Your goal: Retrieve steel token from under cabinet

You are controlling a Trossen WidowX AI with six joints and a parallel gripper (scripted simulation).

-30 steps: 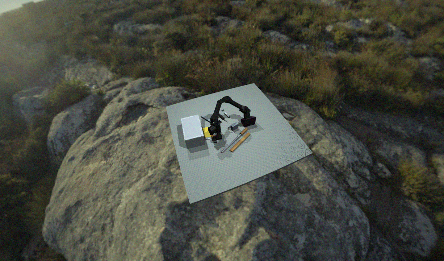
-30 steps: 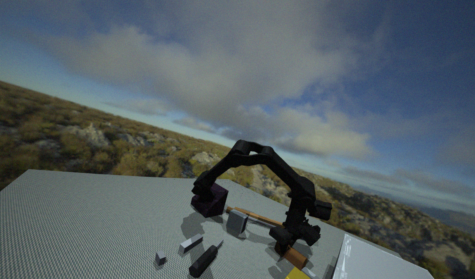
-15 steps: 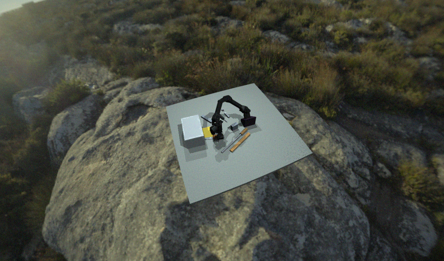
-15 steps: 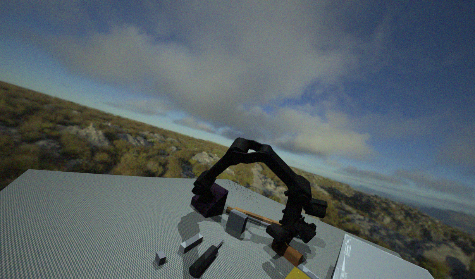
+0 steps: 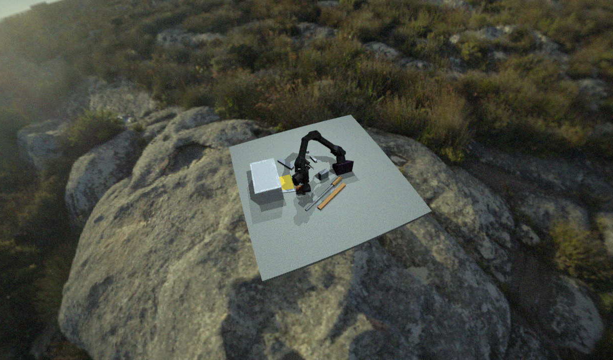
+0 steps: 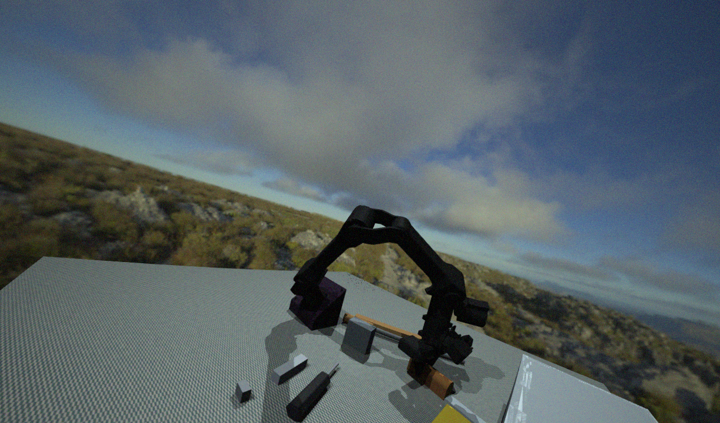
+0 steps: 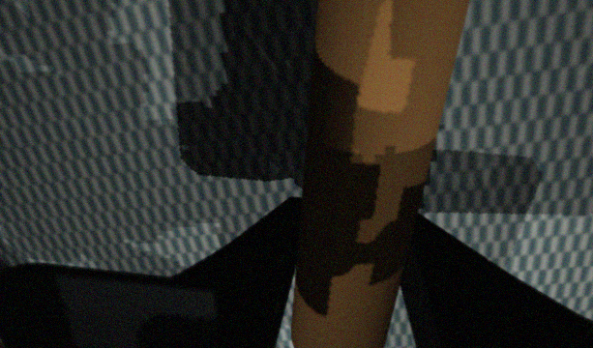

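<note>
My gripper tip is now 18 cm past the grey block, 4 cm to the left of it and 3 cm below it. From my gripper tip the other things lie so: grey bar (26 cm to the right, 19 cm behind); then small grey cube (36 cm to the right, 18 cm behind); then wooden stick (15 cm to the left, 15 cm behind).
</note>
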